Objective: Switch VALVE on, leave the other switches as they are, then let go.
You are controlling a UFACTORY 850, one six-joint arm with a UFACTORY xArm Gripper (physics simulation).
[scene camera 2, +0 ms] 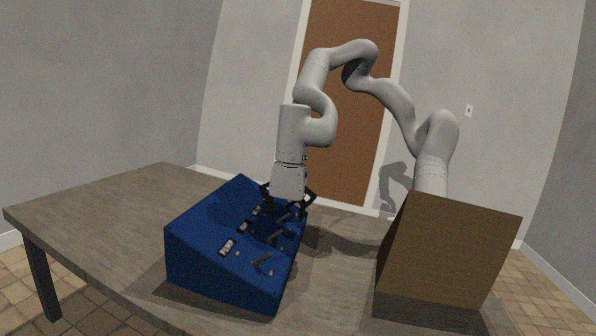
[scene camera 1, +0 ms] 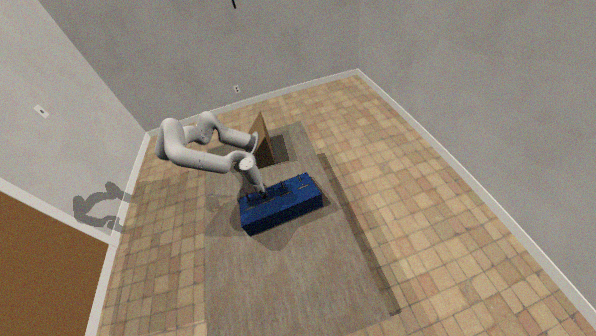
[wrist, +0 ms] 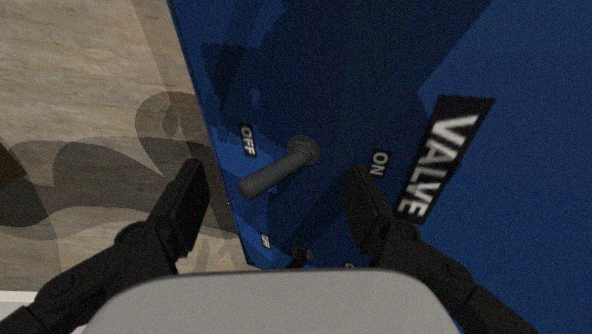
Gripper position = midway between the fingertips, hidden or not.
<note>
In view: the gripper [scene camera 2: 284, 217] and a valve lever [wrist: 258, 182].
The gripper shows as well in the wrist view [wrist: 278, 179].
</note>
